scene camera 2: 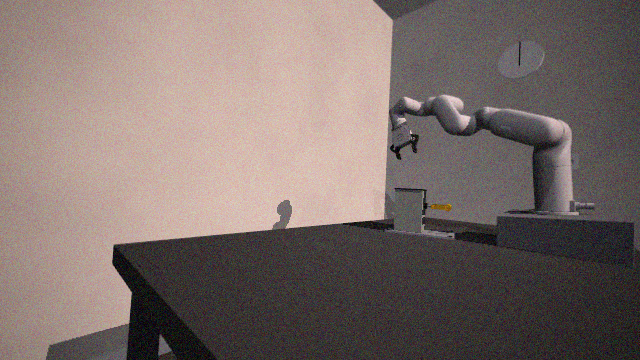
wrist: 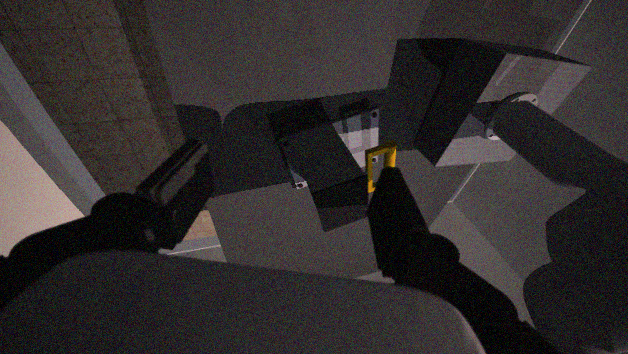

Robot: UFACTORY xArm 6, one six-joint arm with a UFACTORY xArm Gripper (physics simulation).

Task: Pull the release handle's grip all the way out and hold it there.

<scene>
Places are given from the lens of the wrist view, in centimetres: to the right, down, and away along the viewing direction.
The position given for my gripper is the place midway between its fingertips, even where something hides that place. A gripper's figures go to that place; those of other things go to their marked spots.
my gripper (wrist: 293, 177): -1, 0, 12
light base plate (wrist: 359, 132): 11, -11, 55
</scene>
